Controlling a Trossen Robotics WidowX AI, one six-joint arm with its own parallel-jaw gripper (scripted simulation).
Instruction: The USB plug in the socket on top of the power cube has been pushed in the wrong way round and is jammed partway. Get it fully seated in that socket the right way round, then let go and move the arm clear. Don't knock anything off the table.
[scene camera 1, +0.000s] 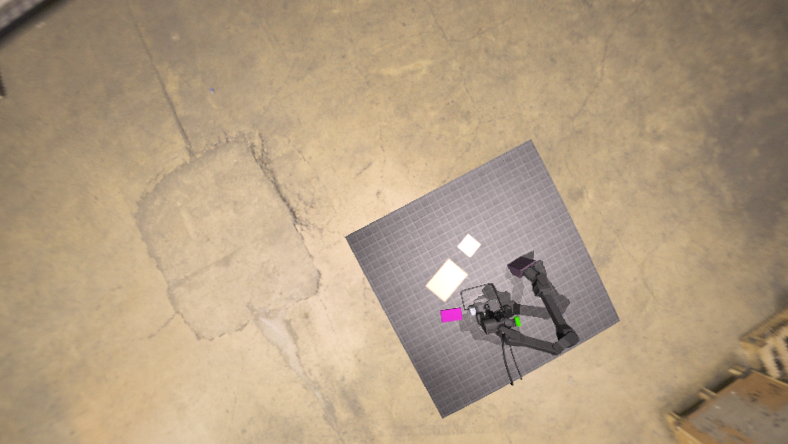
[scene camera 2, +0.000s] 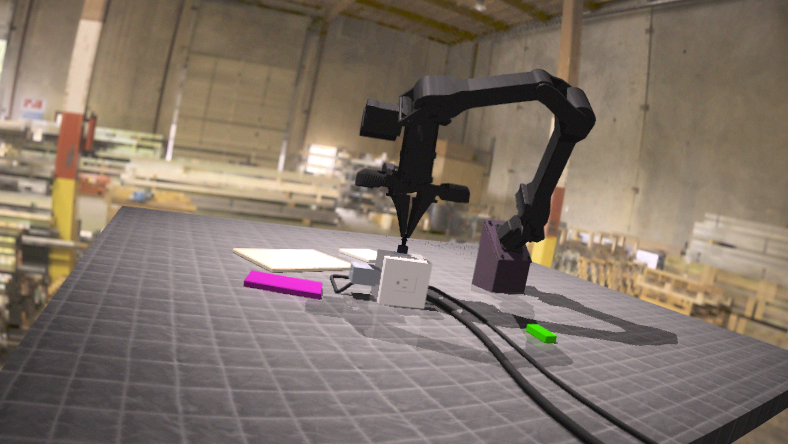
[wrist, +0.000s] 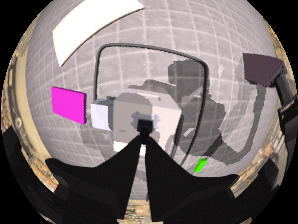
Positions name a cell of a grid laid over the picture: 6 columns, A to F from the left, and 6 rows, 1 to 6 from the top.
Labels:
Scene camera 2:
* my gripper: D4
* magenta block: C4
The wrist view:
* my gripper: C4
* magenta block: B3
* white power cube: C3

